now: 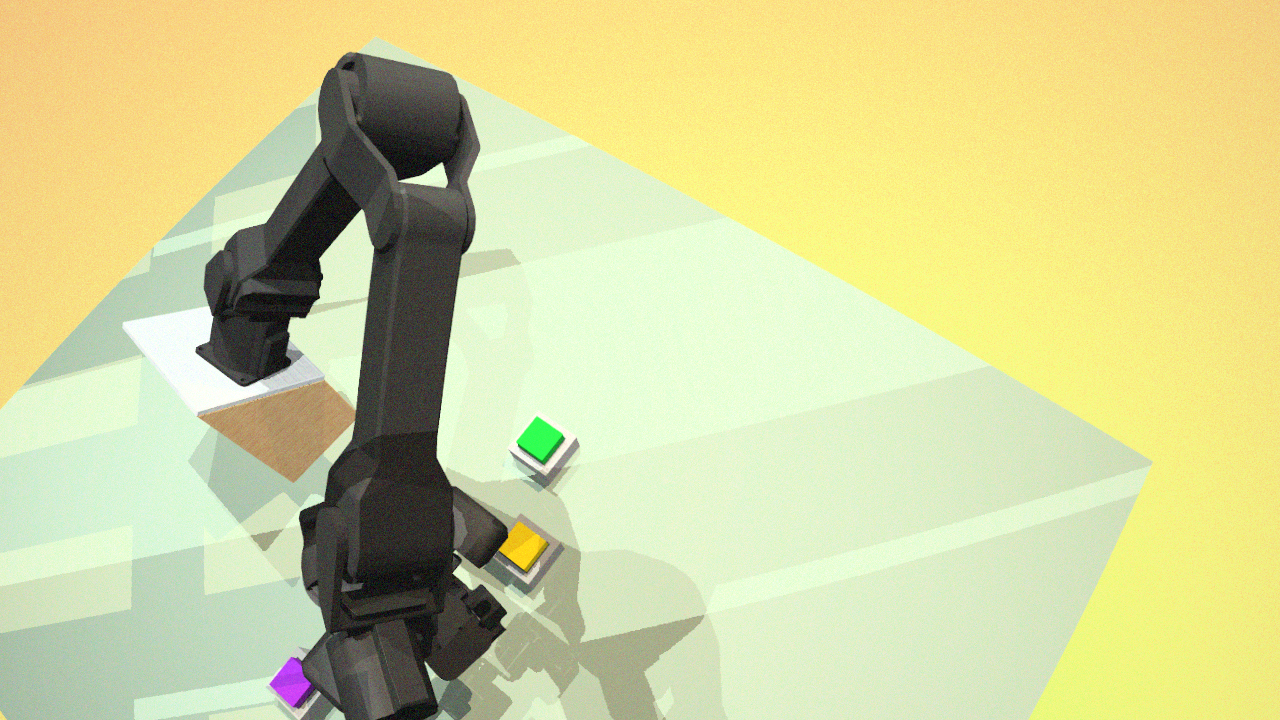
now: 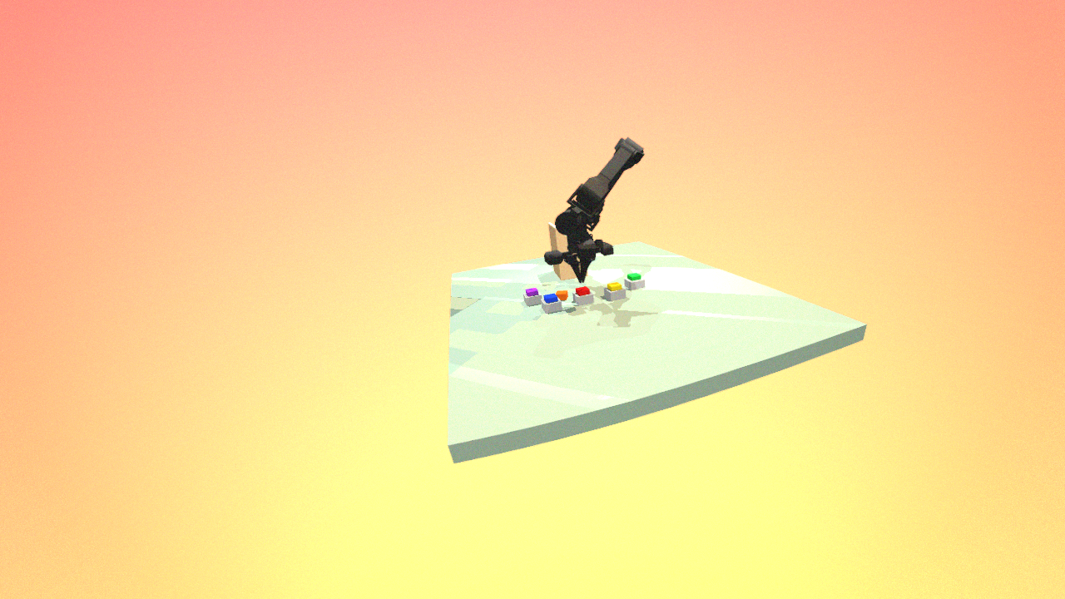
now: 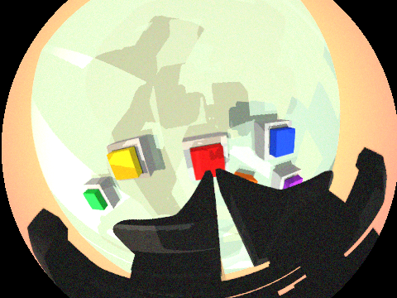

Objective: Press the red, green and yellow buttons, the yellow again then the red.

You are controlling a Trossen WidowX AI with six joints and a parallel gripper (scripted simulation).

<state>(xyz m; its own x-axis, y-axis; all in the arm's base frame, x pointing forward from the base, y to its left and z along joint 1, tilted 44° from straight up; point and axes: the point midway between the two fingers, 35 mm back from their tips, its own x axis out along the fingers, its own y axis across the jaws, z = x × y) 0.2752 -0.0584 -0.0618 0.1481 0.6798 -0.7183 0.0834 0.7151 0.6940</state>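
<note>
Right now the red button is 30 mm below my gripper tip. Also, from my gripper tip: yellow button: 90 mm to the left, 30 mm below, 20 mm ahead; then blue button: 100 mm to the right, 30 mm below; then orange block: 60 mm behind, 50 mm below, 40 mm to the right.
</note>
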